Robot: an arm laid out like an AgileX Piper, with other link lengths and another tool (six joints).
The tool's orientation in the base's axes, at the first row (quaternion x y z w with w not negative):
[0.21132 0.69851 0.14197 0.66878]
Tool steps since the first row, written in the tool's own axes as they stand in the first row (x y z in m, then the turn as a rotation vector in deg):
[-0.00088 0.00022 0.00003 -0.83 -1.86 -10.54]
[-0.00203 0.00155 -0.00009 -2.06 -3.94 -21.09]
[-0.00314 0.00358 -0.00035 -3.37 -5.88 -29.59]
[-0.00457 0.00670 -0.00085 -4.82 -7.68 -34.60]
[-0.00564 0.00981 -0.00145 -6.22 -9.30 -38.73]
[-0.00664 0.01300 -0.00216 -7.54 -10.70 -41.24]
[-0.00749 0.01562 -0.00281 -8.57 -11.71 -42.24]
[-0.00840 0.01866 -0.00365 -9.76 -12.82 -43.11]
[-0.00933 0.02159 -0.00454 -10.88 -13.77 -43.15]
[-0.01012 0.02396 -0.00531 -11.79 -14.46 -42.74]
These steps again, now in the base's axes. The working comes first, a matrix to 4 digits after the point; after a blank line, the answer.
The tool's axes in the first row as the columns of a matrix, in the base's axes (used below as rounded here):
[-0.0161 0.1053 0.9943]
[0.4851 0.8704 -0.0843]
[-0.8743 0.4810 -0.0652]

[0.00007 -0.00024 0.00087 -10.66 -1.13 0.52]
[0.00011 0.00037 0.00253 -21.35 -2.65 1.28]
[0.00008 0.00162 0.00449 -29.99 -4.26 2.05]
[-0.00007 0.00369 0.00727 -35.13 -6.11 2.78]
[-0.00032 0.00592 0.00974 -39.39 -7.85 3.49]
[-0.00067 0.00828 0.01220 -42.01 -9.49 4.13]
[-0.00103 0.01020 0.01424 -43.09 -10.79 4.61]
[-0.00153 0.01247 0.01656 -44.06 -12.26 5.18]
[-0.00209 0.01465 0.01884 -44.18 -13.63 5.70]
[-0.00259 0.01639 0.02072 -43.83 -14.70 6.14]

